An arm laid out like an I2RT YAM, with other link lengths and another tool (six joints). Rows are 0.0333 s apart.
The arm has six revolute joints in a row. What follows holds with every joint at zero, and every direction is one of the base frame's.
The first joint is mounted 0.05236 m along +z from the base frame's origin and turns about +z.
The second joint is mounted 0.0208 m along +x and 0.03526 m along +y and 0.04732 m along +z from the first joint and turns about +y.
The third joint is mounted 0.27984 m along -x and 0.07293 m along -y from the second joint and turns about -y.
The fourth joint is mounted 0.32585 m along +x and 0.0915 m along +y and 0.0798 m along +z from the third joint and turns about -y.
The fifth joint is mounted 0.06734 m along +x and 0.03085 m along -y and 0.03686 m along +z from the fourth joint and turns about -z.
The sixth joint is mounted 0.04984 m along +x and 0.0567 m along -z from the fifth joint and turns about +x.
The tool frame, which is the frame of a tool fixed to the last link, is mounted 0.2 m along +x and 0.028 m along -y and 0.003 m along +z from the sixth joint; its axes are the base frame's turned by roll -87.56, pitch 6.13 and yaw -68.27 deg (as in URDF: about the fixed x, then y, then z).
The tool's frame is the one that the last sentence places.
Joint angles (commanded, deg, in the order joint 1, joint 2, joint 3, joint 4, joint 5, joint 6), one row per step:
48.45, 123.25, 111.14, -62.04, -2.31, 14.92
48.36, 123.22, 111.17, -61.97, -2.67, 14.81
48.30, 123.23, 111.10, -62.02, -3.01, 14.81
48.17, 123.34, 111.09, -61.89, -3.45, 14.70
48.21, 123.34, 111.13, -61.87, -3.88, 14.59
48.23, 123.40, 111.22, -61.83, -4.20, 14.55
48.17, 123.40, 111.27, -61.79, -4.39, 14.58
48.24, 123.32, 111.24, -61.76, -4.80, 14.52
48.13, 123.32, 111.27, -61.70, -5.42, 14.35
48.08, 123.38, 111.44, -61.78, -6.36, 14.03
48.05, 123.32, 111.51, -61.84, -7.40, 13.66
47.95, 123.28, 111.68, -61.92, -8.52, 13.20
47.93, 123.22, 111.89, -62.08, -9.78, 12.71
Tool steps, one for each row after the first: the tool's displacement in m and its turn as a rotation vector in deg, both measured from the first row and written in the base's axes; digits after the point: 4 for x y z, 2 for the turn. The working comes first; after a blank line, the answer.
Tool pose at each row, in the base's axes (x y z in m, rotation vector in deg; the steps are taken from these numbers as rounded here):
0.3763, 0.4325, 0.0308, -130.81, 75.58, 24.26
0.3762, 0.4334, 0.0313, -130.65, 75.37, 24.65
0.3751, 0.4335, 0.0305, -130.60, 75.43, 25.12
0.3751, 0.4344, 0.0295, -130.47, 75.33, 25.65
0.3737, 0.4362, 0.0297, -130.43, 75.00, 26.20
0.3729, 0.4378, 0.0297, -130.35, 74.80, 26.59
0.3731, 0.4383, 0.0301, -130.17, 74.78, 26.79
0.3713, 0.4401, 0.0306, -130.10, 74.47, 27.31
0.3705, 0.4416, 0.0309, -129.92, 74.16, 28.04
0.3682, 0.4444, 0.0314, -129.84, 73.57, 29.21
0.3652, 0.4474, 0.0325, -129.75, 72.83, 30.49
0.3628, 0.4506, 0.0342, -129.61, 71.99, 31.81
0.3592, 0.4545, 0.0364, -129.49, 70.99, 33.34

-0.0001, 0.0009, 0.0005, 0.31, 0.15, 0.11
-0.0012, 0.0010, -0.0003, 0.43, 0.47, 0.15
-0.0012, 0.0019, -0.0013, 0.71, 0.76, 0.24
-0.0026, 0.0037, -0.0011, 1.02, 1.00, 0.51
-0.0034, 0.0053, -0.0011, 1.26, 1.17, 0.66
-0.0032, 0.0058, -0.0007, 1.45, 1.26, 0.62
-0.0050, 0.0076, -0.0002, 1.77, 1.48, 0.86
-0.0058, 0.0091, 0.0001, 2.21, 1.82, 1.09
-0.0081, 0.0119, 0.0006, 2.80, 2.39, 1.60
-0.0111, 0.0149, 0.0017, 3.48, 2.98, 2.22
-0.0135, 0.0181, 0.0034, 4.24, 3.56, 2.88
-0.0171, 0.0220, 0.0056, 5.10, 4.24, 3.68

